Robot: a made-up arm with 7 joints.
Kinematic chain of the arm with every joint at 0, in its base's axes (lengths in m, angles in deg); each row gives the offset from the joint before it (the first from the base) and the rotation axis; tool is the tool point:
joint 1: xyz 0 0 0 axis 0 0.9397 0.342
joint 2: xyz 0 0 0 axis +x
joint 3: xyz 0 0 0 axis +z
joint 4: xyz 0.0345 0 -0.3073 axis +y
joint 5: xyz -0.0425 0 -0.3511 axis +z
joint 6: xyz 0 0 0 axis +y
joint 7: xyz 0 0 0 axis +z
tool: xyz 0 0 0
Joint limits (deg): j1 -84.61..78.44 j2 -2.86..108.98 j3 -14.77..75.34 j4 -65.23..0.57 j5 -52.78..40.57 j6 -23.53..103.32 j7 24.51..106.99
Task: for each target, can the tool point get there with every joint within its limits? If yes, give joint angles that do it. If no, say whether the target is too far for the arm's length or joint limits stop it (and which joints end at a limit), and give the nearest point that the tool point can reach.
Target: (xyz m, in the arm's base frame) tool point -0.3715 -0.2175 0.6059
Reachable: no: too far | nearest point -0.1589 0.3673 0.4420 | short by 0.643 m
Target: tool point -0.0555 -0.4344 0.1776
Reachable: no: joint limits stop it (at a limit: joint 1, joint 2, joint 3, joint 4) | nearest point 0.4497 -0.3510 0.1739 | short by 0.512 m
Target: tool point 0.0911 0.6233 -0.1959
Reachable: yes | joints 5.34 67.73 26.07 -24.62 23.28 20.85 45.84
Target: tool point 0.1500 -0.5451 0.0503
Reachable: no: joint limits stop it (at a limit: joint 1, joint 2, joint 3, joint 4) | nearest point 0.4497 -0.3510 0.1739 | short by 0.378 m
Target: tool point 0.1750 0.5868 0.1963
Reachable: yes | joints -47.55 77.92 63.17 -41.47 -0.16 64.22 92.52
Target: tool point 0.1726 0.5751 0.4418
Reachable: no: too far | nearest point 0.1508 0.5117 0.3763 | short by 0.094 m
